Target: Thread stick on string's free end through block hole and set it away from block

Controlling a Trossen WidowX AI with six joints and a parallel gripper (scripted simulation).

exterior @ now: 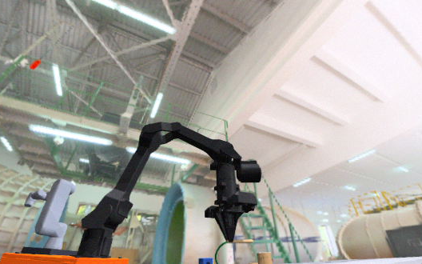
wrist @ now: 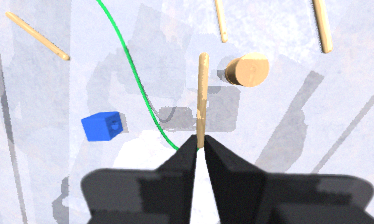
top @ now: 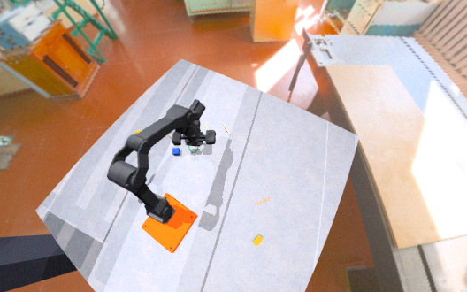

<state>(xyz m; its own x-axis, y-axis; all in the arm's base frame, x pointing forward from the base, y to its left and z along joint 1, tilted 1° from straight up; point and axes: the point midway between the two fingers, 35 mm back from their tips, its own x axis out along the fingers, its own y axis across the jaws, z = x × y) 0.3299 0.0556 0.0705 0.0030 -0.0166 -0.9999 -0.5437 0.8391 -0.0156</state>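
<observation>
Now: gripper tip 10 mm to the right of the thin wooden stick and 10 mm short of it. Round my gripper tip: blue cube 100 mm to the left, 80 mm behind, 50 mm below; then tan wooden block 80 mm ahead, 40 mm below, 10 mm to the right; then round wooden button 230 mm to the left, 70 mm ahead, 60 mm below.
</observation>
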